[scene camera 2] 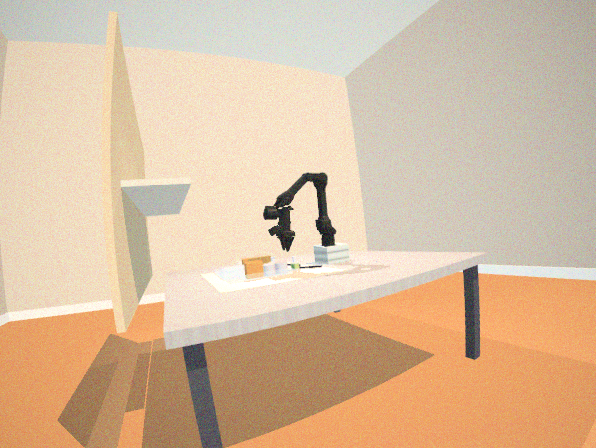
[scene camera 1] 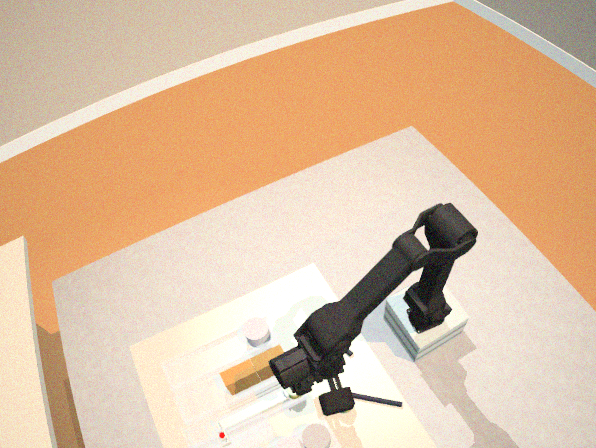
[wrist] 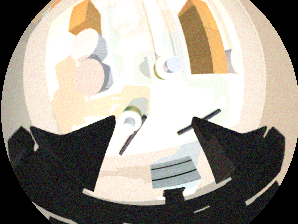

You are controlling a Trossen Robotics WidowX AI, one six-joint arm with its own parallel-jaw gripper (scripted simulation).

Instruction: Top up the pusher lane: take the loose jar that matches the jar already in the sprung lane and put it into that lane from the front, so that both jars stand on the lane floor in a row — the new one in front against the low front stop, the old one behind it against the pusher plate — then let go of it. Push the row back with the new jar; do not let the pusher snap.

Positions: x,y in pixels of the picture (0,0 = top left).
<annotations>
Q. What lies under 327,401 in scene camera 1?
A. My gripper.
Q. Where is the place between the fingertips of my gripper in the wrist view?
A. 155,119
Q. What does my gripper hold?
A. Nothing.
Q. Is my gripper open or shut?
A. Open.
</annotations>
